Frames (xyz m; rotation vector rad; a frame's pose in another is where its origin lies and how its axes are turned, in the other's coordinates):
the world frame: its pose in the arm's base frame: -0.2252 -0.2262 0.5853 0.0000 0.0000 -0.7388
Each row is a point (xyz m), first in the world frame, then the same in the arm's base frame.
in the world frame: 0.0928 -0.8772 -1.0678
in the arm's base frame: -0.7473 -0.9372 -0.4825
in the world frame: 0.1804 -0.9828 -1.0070
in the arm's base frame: -0.7537 -1.0742 -0.4217
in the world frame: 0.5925 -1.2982 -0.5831
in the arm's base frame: -0.6614 -1.5849 0.0022
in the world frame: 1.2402 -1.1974 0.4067
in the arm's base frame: -0.1147 -1.9466 0.9920
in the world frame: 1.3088 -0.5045 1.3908
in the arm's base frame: 0.4026 -1.4805 1.9761
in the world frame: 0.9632 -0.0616 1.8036
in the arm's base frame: 0.4454 -0.9204 2.3889
